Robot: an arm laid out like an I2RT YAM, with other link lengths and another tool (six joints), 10 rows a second.
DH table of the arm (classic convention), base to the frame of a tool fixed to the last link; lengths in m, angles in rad. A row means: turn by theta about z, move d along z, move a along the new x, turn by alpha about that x. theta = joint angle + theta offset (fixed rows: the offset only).
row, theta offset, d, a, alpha
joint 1, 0, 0.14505, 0.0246, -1.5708
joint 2, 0, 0, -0.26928, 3.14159
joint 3, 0.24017, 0, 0.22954, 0
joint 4, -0.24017, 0.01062, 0.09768, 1.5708
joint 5, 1.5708, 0.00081, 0, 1.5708
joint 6, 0.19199, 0.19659, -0.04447, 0.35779
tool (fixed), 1.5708, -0.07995, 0, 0
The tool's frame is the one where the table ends.
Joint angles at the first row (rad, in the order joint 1, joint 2, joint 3, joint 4, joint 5, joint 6):
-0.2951, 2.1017, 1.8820, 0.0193, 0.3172, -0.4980
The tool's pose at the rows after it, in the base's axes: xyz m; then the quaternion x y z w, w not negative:
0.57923, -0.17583, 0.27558, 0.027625, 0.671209, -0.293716, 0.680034
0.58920, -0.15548, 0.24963, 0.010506, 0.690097, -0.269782, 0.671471
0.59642, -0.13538, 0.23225, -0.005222, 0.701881, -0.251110, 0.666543
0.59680, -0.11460, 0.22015, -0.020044, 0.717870, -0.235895, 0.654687
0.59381, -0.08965, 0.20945, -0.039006, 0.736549, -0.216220, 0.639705
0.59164, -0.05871, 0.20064, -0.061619, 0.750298, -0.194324, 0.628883
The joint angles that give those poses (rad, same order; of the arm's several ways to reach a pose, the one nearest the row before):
-0.2722, 2.1342, 1.8820, 0.0048, 0.2974, -0.4938
-0.2401, 2.1757, 1.8820, -0.0040, 0.2764, -0.4912
-0.2081, 2.2040, 1.8820, -0.0082, 0.2634, -0.4911
-0.1749, 2.2116, 1.8820, -0.0471, 0.2615, -0.4911
-0.1364, 2.2116, 1.8824, -0.1043, 0.2543, -0.4911
-0.0868, 2.2127, 1.8824, -0.1490, 0.2474, -0.4908

